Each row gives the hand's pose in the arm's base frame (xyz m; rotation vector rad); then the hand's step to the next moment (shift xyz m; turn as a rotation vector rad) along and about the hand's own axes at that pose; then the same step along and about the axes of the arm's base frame.
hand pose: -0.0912 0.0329 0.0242 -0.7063 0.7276 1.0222
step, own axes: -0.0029 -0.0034 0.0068 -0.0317 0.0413 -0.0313
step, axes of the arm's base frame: 0.0035 0.0028 0.0068 -0.0549 -0.0259 0.0005
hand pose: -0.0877 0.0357 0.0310 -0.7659 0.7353 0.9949
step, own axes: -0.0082 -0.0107 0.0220 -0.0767 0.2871 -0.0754
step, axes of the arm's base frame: 0.0109 0.0109 0.0207 -0.3040 0.0015 -0.0393
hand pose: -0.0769 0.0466 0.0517 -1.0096 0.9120 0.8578
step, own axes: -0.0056 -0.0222 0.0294 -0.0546 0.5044 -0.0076
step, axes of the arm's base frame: 0.0244 0.0202 0.0197 -0.4770 0.1332 -0.1102
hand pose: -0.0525 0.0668 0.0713 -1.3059 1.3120 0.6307
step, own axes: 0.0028 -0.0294 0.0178 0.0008 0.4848 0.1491
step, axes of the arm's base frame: 0.0334 0.0083 0.0027 -0.3949 0.2545 -0.1912
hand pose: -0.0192 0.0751 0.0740 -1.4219 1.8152 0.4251
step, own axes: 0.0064 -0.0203 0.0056 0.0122 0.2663 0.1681
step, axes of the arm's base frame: 0.0204 -0.0070 -0.0044 -0.1862 0.1899 -0.1691
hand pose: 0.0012 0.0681 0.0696 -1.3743 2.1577 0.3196
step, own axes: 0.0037 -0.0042 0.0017 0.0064 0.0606 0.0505
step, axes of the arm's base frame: 0.0031 -0.0039 -0.0031 -0.0395 0.0463 -0.0506
